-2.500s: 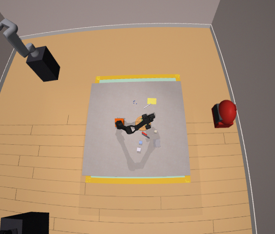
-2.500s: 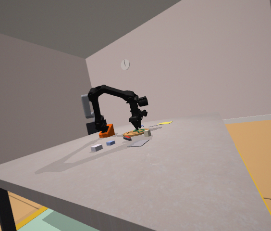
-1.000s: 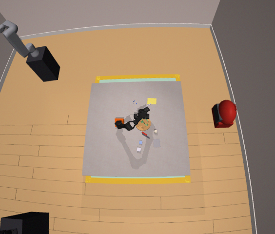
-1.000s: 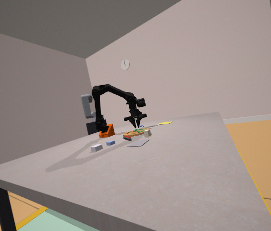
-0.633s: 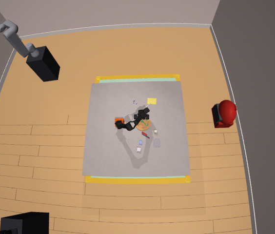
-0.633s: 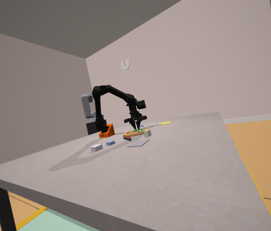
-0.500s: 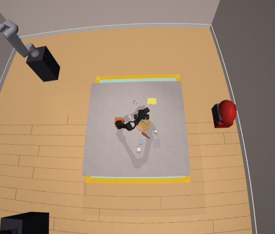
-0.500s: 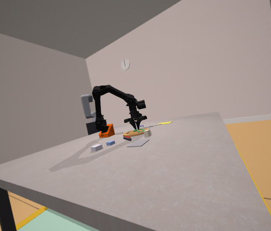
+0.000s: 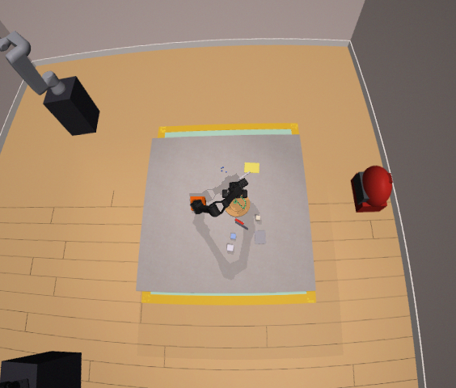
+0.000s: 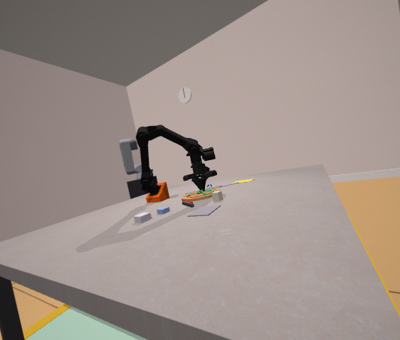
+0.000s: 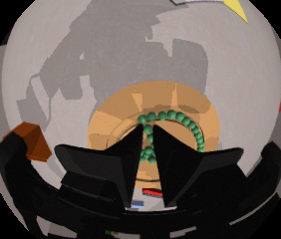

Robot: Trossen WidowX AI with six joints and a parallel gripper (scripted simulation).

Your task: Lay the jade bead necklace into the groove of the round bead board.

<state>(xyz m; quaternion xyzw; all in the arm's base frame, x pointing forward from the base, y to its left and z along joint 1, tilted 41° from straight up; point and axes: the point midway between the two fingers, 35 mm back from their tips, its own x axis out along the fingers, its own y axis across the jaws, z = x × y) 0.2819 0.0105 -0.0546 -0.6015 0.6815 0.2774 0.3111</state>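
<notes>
Now: gripper tip 50 mm to the left of the round wooden bead board, 10 mm short of it and 10 mm above it. Round my gripper tip: beige cube (180 mm to the right, 160 mm ahead); red-handled tool (210 mm to the right, 30 mm ahead, 10 mm below); yellow sheet (250 mm to the left, 160 mm ahead, 10 mm below).
</notes>
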